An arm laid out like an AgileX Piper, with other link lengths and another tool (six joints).
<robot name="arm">
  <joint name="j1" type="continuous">
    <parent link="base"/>
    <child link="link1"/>
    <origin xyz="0 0 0.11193" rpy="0 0 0"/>
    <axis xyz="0 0 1"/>
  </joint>
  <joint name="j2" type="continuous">
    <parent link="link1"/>
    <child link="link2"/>
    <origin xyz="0 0 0" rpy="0 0 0"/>
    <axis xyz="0 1 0"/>
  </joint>
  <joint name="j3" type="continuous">
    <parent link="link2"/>
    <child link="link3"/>
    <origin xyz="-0.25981 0 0.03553" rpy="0 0 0"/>
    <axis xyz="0 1 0"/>
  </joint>
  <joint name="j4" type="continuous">
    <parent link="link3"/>
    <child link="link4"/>
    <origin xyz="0.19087 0 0.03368" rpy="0 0 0"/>
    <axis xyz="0.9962 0 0.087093"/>
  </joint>
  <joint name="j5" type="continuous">
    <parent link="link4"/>
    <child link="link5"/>
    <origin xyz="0 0 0" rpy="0 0 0"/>
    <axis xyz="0 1 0"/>
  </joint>
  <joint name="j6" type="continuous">
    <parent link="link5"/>
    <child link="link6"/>
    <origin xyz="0.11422 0 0.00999" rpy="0 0 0"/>
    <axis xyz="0.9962 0 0.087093"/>
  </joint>
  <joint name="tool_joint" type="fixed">
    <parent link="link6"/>
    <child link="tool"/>
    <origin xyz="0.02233 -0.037 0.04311" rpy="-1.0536 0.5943 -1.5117"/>
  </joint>
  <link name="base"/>
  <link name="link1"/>
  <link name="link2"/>
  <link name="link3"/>
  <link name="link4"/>
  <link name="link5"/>
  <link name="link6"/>
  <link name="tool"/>
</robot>
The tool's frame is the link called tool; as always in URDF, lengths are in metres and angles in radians. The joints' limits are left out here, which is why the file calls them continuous.
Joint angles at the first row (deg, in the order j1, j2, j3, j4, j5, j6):
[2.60, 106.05, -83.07, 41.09, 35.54, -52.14]
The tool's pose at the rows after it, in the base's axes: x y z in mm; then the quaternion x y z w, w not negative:
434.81 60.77 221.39 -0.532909 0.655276 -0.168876 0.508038
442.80 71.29 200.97 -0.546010 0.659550 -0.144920 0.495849
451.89 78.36 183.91 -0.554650 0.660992 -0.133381 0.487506
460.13 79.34 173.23 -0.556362 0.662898 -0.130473 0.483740
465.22 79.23 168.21 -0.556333 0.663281 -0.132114 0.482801
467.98 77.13 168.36 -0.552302 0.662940 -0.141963 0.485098
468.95 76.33 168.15 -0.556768 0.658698 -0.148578 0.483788
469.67 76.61 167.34 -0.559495 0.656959 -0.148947 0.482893
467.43 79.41 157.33 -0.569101 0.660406 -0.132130 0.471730
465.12 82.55 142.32 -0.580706 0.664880 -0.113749 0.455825
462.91 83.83 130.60 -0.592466 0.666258 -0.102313 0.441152
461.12 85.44 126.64 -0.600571 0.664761 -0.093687 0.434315
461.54 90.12 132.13 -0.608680 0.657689 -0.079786 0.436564
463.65 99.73 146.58 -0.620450 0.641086 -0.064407 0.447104
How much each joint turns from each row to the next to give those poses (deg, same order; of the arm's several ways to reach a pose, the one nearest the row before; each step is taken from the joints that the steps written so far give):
[0.49, 4.12, -2.31, 1.01, 2.43, -0.97]
[0.94, 3.85, -2.08, 0.28, 1.52, -0.13]
[0.70, 3.66, -2.29, 0.00, 0.39, -0.18]
[0.02, 2.71, -2.09, -0.01, 0.05, -0.09]
[0.00, 1.46, -1.25, -0.10, -0.29, 0.00]
[0.00, 0.28, -0.12, -0.10, -1.35, 0.00]
[0.00, 0.13, -0.12, -0.76, -0.44, -0.23]
[0.00, 0.26, -0.31, -0.27, 0.15, -0.12]
[0.00, 0.90, -0.03, -0.24, 1.86, -0.04]
[0.10, 1.51, 0.00, -0.50, 1.74, 0.00]
[0.00, 1.15, 0.00, -1.01, 1.32, 0.00]
[0.00, 0.40, -0.26, -0.56, 1.34, -0.09]
[0.00, 0.20, -2.21, -0.12, 3.15, 0.00]
[0.36, 0.14, -4.15, 0.00, 4.45, 0.00]

